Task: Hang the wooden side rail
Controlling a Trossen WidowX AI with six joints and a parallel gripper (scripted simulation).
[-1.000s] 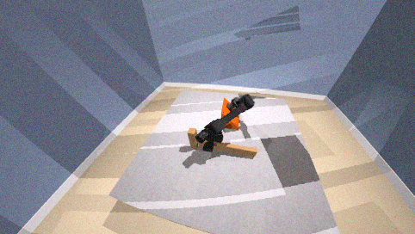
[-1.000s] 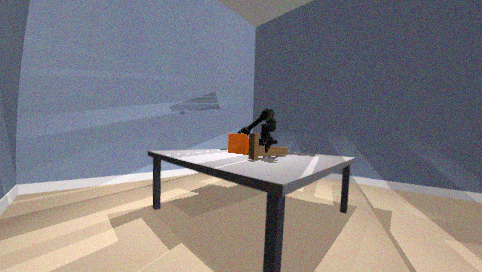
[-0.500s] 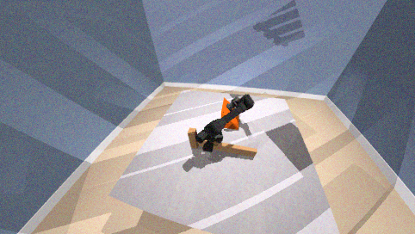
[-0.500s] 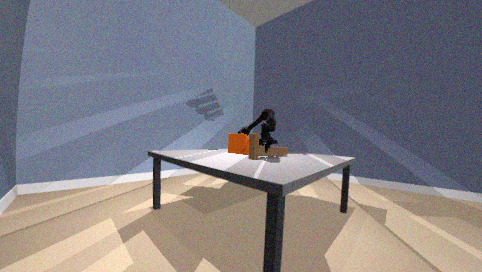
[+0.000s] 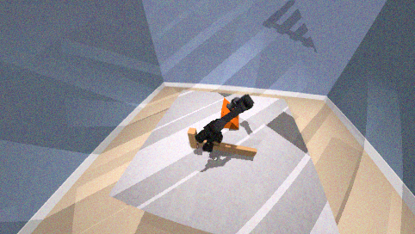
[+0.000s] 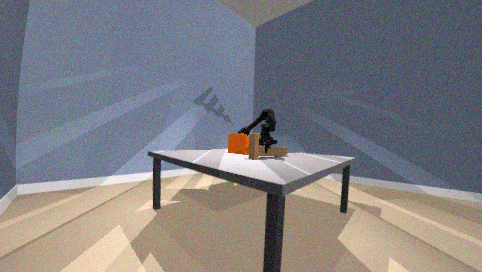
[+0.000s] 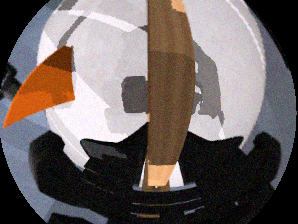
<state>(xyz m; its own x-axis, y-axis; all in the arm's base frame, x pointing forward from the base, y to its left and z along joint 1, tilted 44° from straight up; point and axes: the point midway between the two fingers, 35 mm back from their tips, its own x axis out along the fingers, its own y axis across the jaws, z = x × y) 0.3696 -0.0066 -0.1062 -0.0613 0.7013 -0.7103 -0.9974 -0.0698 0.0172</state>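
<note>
Now: the wooden headboard post 10 mm ahead of my gripper tip, 120 mm to the right of it and 40 mm above it.
</note>
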